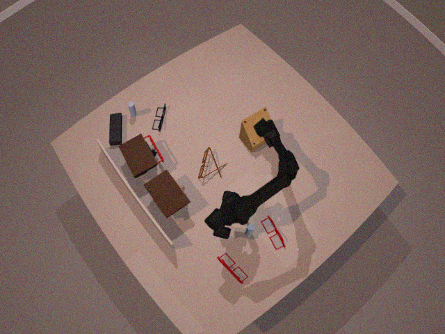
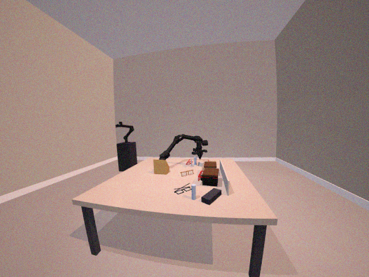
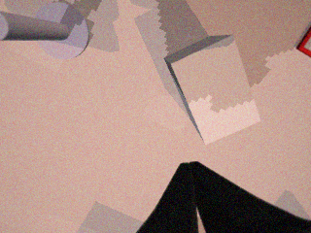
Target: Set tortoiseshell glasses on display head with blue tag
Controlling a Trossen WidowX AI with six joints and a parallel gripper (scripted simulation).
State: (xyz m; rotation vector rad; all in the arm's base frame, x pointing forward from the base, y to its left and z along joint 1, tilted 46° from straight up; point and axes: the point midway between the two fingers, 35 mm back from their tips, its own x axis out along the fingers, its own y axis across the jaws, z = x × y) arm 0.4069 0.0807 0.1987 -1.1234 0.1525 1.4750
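The white block lies 1 cm ahead of my gripper tip, 4 cm to the left of it and 7 cm below it. Also, from my gripper tip: peg: 10 cm behind, 2 cm to the left, 7 cm below; then dark box: 6 cm ahead, 69 cm to the right, 8 cm below; then white panel: 20 cm ahead, 36 cm to the right, 4 cm below.
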